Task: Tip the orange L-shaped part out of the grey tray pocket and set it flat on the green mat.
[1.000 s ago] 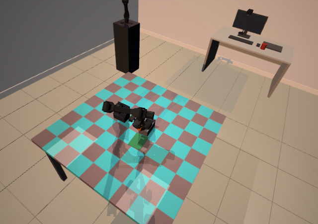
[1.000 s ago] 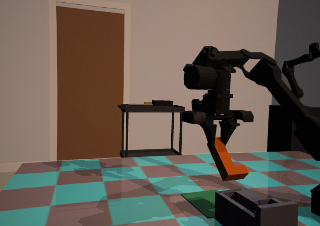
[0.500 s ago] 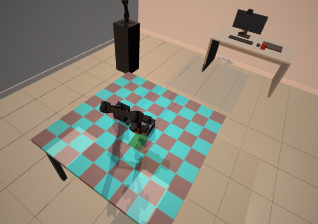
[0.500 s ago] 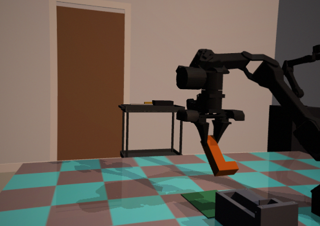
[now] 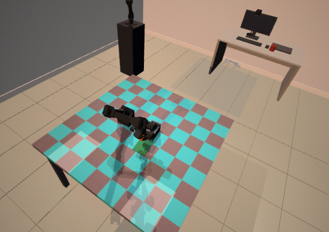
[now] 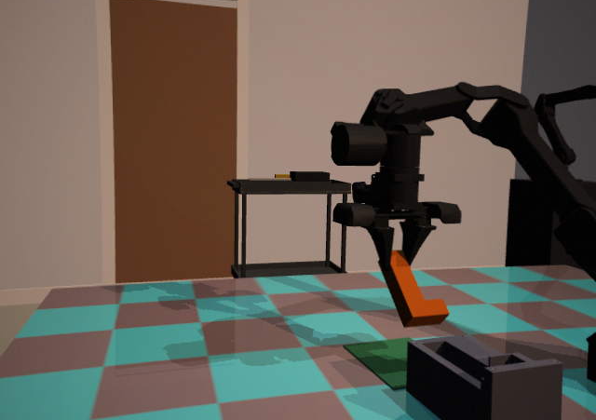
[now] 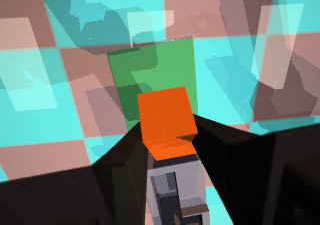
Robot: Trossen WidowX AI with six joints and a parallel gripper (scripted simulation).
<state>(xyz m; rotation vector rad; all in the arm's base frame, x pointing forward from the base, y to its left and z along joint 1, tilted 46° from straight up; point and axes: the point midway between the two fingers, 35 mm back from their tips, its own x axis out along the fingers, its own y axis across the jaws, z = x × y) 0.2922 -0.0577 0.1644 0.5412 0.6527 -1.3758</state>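
The green mat is 2 cm to the left of my gripper tip and 14 cm below it. The rest, counted from my gripper tip: orange L-shaped part (2 cm behind, 3 cm to the left, 3 cm below).
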